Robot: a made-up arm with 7 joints.
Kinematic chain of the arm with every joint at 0, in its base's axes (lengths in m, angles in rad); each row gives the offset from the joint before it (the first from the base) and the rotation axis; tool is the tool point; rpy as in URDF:
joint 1: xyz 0 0 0.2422 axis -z
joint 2: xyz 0 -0.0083 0.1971 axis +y
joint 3: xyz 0 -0.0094 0.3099 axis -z
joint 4: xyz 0 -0.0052 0.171 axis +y
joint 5: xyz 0 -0.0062 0.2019 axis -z
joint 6: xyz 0 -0.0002 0.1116 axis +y
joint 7: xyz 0 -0.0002 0.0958 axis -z
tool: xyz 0 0 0 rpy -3.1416 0 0
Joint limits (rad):
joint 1: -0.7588..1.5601
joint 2: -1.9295..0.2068
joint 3: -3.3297..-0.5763
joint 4: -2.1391..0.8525
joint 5: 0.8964..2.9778
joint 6: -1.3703..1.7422
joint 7: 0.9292..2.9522
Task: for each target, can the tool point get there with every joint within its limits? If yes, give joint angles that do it. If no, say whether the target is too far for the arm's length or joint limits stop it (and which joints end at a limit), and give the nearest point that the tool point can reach.
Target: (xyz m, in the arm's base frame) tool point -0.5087 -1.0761 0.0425
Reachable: no: too far | nearest point -0.4135 -0.7041 0.1587 | short by 0.401 m
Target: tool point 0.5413 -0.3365 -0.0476
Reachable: no: joint limits stop it (at a limit: joint 1, joint 2) | nearest point 0.0692 -0.3289 0.1278 | short by 0.504 m
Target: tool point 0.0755 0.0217 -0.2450
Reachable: no: joint limits stop it (at a limit: joint 1, joint 2, joint 3) | nearest point -0.1336 0.2000 0.0309 | short by 0.389 m
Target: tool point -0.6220 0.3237 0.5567
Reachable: yes | joints 0.7877 -1.7494 -2.0938 -1.1098 1.4351 1.4482 2.3970
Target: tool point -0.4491 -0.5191 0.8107
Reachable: yes | joints -0.2880 -0.9468 -1.4268 -1.0368 2.3101 0.0500 1.1393
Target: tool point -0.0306 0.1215 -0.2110
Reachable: no: joint limits stop it (at a limit: joint 1, joint 2, joint 3) | nearest point -0.1511 0.2384 -0.0041 | short by 0.266 m
